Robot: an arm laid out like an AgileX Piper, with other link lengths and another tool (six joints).
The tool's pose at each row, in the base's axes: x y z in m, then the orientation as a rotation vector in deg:
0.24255, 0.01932, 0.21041, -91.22, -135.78, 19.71
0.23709, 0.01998, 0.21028, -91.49, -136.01, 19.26
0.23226, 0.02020, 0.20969, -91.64, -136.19, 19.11
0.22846, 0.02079, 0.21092, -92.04, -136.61, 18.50
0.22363, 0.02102, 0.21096, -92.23, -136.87, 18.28
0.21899, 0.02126, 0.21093, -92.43, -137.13, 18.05
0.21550, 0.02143, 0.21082, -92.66, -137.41, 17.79
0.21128, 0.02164, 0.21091, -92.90, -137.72, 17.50
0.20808, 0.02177, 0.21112, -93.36, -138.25, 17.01
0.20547, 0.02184, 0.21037, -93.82, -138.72, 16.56
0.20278, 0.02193, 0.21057, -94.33, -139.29, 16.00
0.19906, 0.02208, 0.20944, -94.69, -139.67, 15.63
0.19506, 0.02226, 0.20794, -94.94, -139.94, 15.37
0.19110, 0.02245, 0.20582, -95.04, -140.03, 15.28
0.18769, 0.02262, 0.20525, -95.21, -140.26, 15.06
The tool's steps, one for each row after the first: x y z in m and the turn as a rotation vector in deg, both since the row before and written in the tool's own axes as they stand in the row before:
0.00258, -0.00444, 0.00198, -0.44, -0.04, 0.05
0.00190, -0.00392, 0.00219, -0.22, -0.11, 0.03
0.00203, -0.00349, 0.00009, -0.66, -0.15, 0.06
0.00197, -0.00415, 0.00152, -0.31, -0.15, 0.02
0.00190, -0.00396, 0.00150, -0.32, -0.15, 0.03
0.00142, -0.00297, 0.00119, -0.35, -0.16, 0.03
0.00174, -0.00366, 0.00120, -0.39, -0.17, 0.03
0.00130, -0.00284, 0.00075, -0.68, -0.31, 0.08
0.00097, -0.00207, 0.00146, -0.62, -0.29, 0.10
0.00107, -0.00241, 0.00055, -0.75, -0.33, 0.09
0.00143, -0.00297, 0.00206, -0.50, -0.23, 0.08
0.00155, -0.00314, 0.00245, -0.35, -0.17, 0.05
0.00152, -0.00296, 0.00302, -0.13, -0.06, 0.03
0.00137, -0.00286, 0.00138, -0.28, -0.13, 0.02

